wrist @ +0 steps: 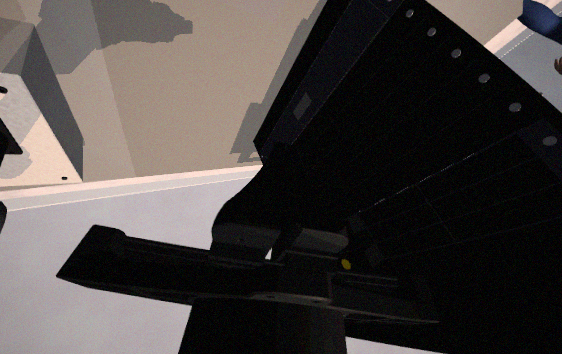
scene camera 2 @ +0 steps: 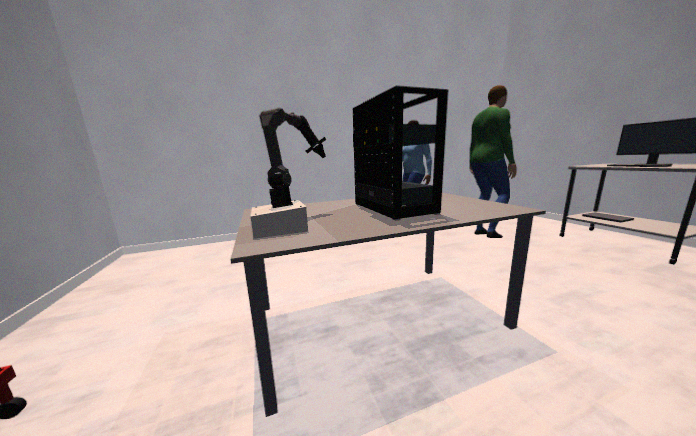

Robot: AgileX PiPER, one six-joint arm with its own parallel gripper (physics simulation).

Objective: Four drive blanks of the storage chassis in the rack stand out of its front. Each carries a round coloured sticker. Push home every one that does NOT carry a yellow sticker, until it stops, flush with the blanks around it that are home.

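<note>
The black rack [scene camera 2: 398, 154] [wrist: 470, 65] stands on the table with its dark front towards the arm. The storage chassis [scene camera 2: 370, 136] is in its upper part. Small stickers show on its front in the scene view: yellow ones [scene camera 2: 376, 128] [scene camera 2: 366, 131] [scene camera 2: 364, 143] and a green one [scene camera 2: 377, 140] at the lower right. In the wrist view a yellow sticker [wrist: 346, 264] shows just beside the gripper body. How far each blank stands out is too dark to tell. My gripper [scene camera 2: 323, 155] [wrist: 282, 154] is shut and empty, in front of the rack, apart from it in the scene view.
The table [scene camera 2: 333, 225] carries the arm's pale base block [scene camera 2: 278, 222] [wrist: 40, 135] at its left end. A person in green [scene camera 2: 490, 136] stands behind the table, and one in blue [scene camera 2: 417, 159] shows through the rack. A desk with a monitor [scene camera 2: 657, 136] stands at the right.
</note>
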